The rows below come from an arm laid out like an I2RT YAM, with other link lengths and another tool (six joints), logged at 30 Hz.
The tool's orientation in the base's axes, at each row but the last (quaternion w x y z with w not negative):
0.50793, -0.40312, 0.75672, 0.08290
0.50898, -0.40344, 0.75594, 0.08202
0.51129, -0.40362, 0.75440, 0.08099
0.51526, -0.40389, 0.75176, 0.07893
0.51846, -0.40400, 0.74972, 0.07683
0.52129, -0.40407, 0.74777, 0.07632
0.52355, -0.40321, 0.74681, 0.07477
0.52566, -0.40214, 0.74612, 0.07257
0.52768, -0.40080, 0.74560, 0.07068
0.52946, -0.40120, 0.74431, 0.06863
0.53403, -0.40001, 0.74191, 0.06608
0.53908, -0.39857, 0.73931, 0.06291
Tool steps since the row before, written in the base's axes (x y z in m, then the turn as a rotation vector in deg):
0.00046, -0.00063, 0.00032, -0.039, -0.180, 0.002
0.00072, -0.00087, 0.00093, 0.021, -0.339, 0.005
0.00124, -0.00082, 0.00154, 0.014, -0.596, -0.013
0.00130, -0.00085, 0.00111, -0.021, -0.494, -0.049
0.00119, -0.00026, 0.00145, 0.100, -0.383, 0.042
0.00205, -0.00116, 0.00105, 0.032, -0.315, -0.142
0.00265, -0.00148, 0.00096, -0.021, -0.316, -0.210
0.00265, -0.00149, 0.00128, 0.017, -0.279, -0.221
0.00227, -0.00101, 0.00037, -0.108, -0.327, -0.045
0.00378, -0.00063, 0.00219, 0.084, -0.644, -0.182
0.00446, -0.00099, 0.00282, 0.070, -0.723, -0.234
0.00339, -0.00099, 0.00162, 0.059, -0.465, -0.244
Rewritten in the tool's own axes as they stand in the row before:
-0.00001, -0.00083, -0.00016, 0.099, -0.093, -0.125
-0.00043, -0.00134, -0.00039, 0.171, -0.240, -0.169
-0.00104, -0.00185, -0.00028, 0.322, -0.400, -0.303
-0.00067, -0.00179, -0.00004, 0.304, -0.298, -0.257
-0.00124, -0.00143, 0.00006, 0.153, -0.335, -0.152
-0.00054, -0.00249, 0.00038, 0.281, -0.187, -0.083
-0.00037, -0.00308, 0.00070, 0.345, -0.130, -0.091
-0.00063, -0.00319, 0.00057, 0.330, -0.128, -0.039
-0.00006, -0.00232, 0.00096, 0.222, -0.132, -0.232
-0.00196, -0.00366, 0.00150, 0.481, -0.428, -0.200
-0.00235, -0.00455, 0.00159, 0.568, -0.455, -0.230
-0.00120, -0.00344, 0.00135, 0.443, -0.270, -0.099

